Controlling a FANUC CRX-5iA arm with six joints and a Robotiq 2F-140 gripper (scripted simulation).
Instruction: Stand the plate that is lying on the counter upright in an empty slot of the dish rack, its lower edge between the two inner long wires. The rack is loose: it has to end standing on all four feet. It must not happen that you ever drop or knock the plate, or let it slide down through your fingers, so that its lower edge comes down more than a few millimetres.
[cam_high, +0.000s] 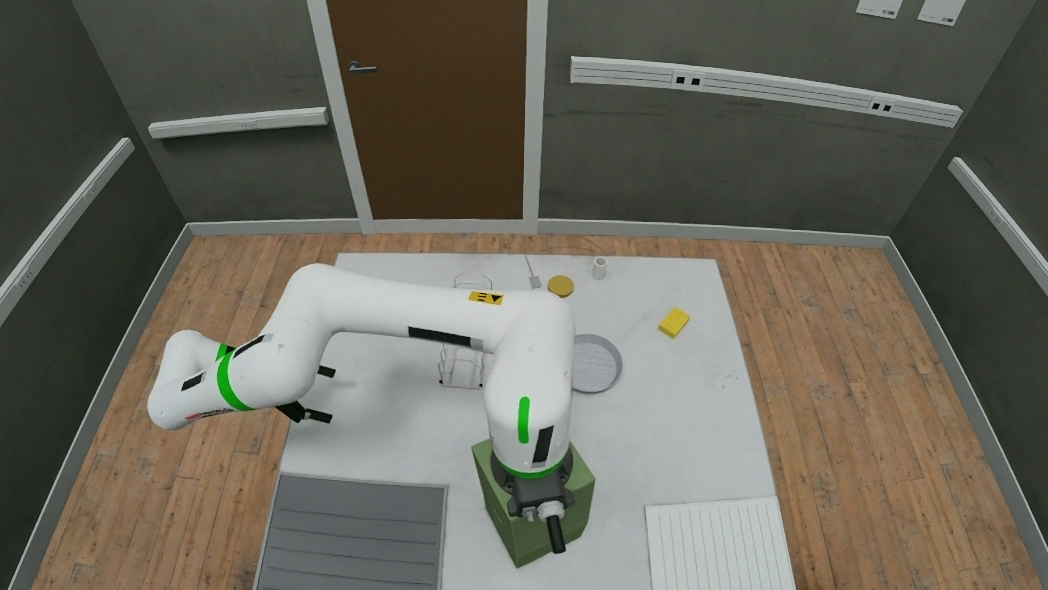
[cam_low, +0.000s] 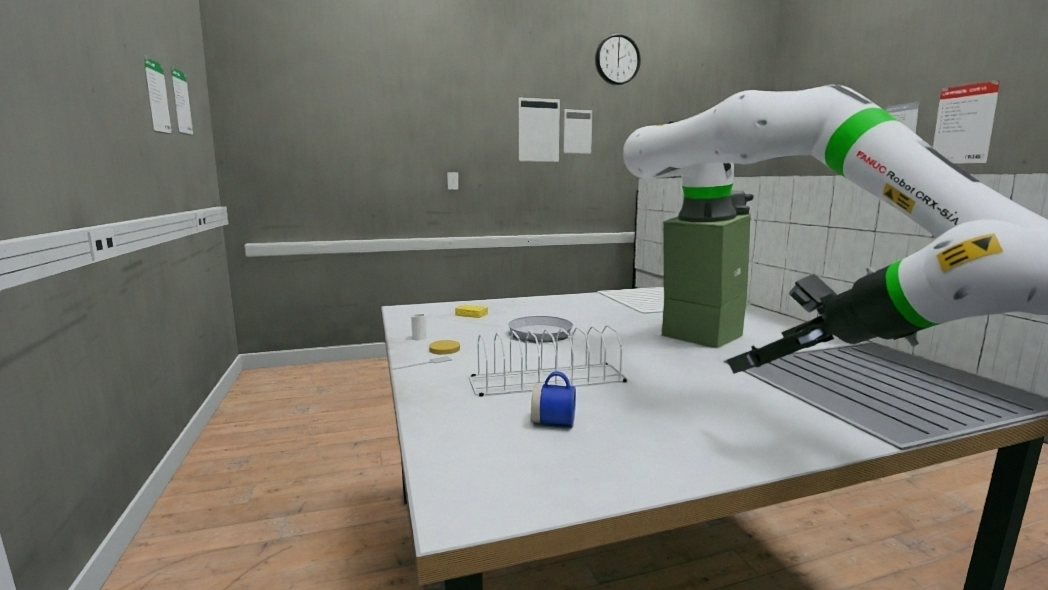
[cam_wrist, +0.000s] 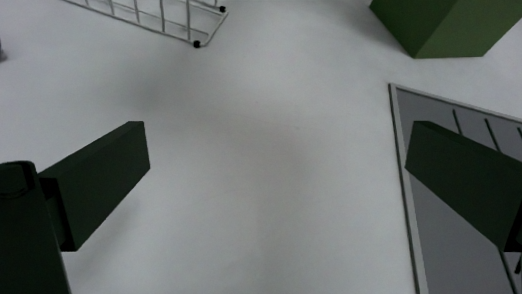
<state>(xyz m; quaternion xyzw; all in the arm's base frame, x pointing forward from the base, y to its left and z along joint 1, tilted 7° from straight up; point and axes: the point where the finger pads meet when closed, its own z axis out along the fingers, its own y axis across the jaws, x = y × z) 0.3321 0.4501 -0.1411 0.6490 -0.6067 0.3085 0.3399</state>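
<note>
Now: the grey plate 70 mm ahead of my hand, 680 mm to the right of it and 130 mm below it. From my hand the other things lie so: yellow disc: 370 mm ahead, 660 mm to the right, 130 mm below; white cup: 400 mm ahead, 790 mm to the right, 120 mm below; grey ribbed mat: 420 mm behind, 140 mm below.
</note>
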